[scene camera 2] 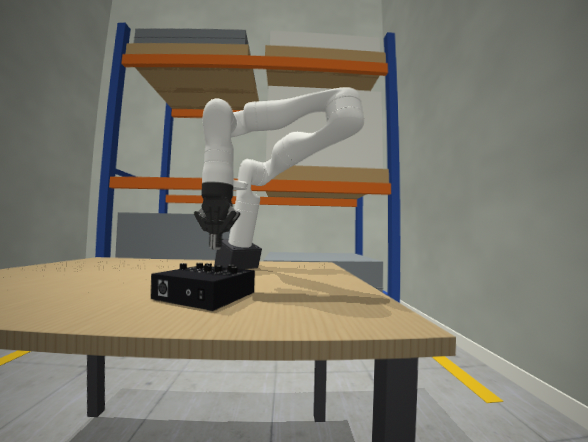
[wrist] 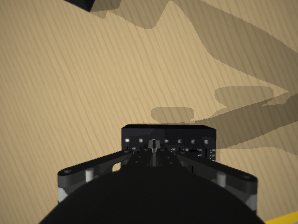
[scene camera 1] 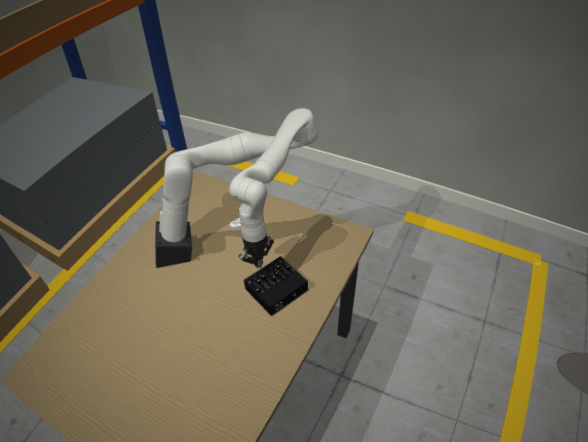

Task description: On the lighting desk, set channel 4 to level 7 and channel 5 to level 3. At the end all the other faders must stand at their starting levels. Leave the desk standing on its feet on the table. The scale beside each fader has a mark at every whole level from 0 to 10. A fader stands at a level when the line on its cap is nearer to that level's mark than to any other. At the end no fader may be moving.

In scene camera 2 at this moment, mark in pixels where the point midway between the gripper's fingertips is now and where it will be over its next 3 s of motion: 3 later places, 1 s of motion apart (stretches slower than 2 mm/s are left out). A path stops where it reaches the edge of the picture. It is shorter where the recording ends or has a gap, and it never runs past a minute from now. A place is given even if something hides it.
My gripper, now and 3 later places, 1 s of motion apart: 215,249; 214,255; 214,260; 214,265
